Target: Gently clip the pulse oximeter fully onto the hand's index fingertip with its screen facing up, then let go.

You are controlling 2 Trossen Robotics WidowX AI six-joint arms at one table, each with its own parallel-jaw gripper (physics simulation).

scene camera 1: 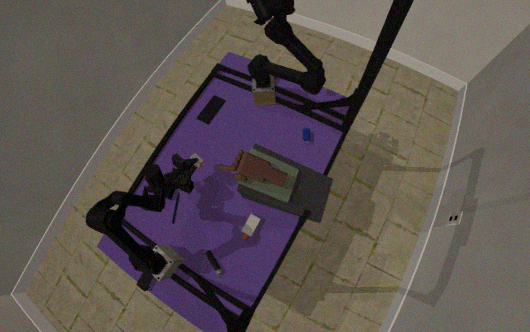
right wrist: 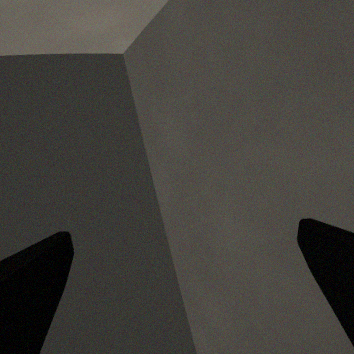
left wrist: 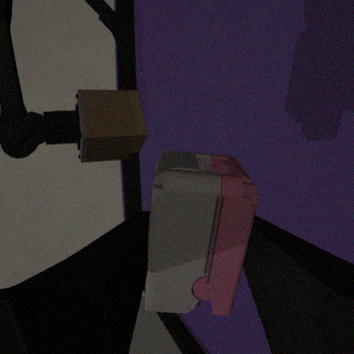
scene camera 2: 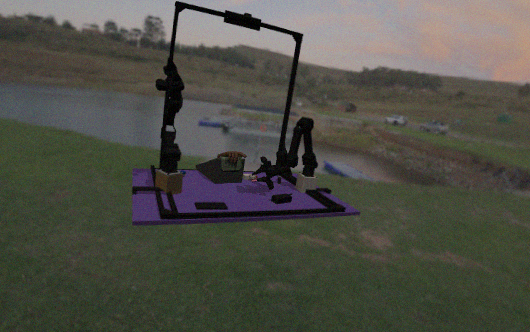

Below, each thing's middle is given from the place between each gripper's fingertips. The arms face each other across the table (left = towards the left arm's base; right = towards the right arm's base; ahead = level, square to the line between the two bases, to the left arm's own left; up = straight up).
I see the pulse oximeter (left wrist: pixel 202 206) 540 mm below my right hand, 500 mm to the left of it and 10 mm ahead of it. Also, from my right hand: dark slab (scene camera 1: pixel 311 189) 600 mm below, 420 mm to the left, 350 mm behind.
Right now the pulse oximeter is right at my left hand. Also, from my left hand: dark slab (36 cm behind, 8 cm to the right, 6 cm below).
